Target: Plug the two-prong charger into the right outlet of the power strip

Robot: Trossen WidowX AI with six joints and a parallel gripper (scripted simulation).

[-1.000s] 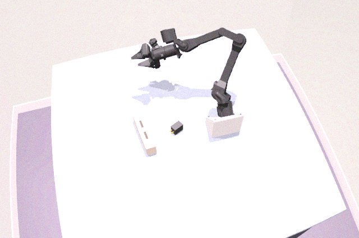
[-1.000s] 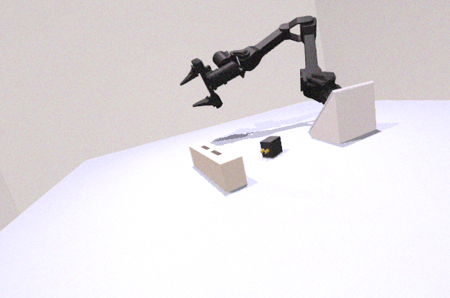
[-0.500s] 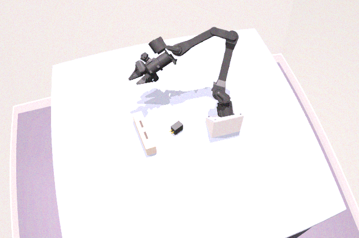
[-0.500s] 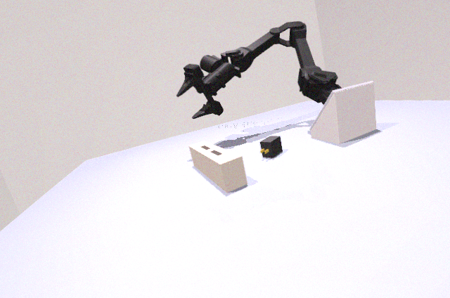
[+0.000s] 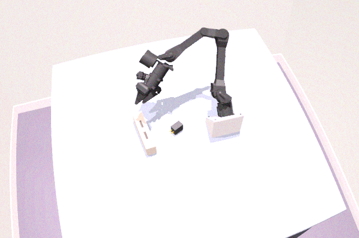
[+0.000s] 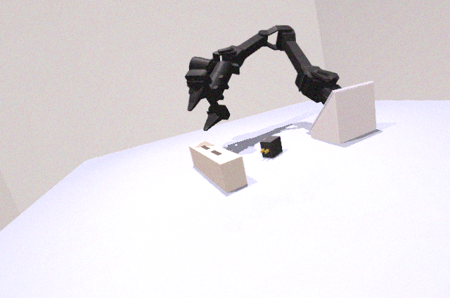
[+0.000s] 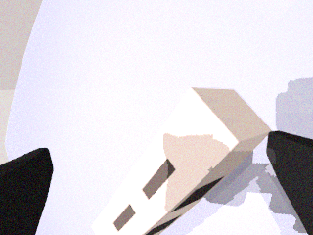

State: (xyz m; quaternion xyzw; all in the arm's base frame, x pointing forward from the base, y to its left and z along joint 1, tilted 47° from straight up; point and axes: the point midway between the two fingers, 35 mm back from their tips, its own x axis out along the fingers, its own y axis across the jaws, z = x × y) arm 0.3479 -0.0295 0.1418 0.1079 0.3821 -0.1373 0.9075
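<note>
The black two-prong charger lies 14 cm behind my gripper tip, 10 cm to the left of it and 9 cm below it.
</note>
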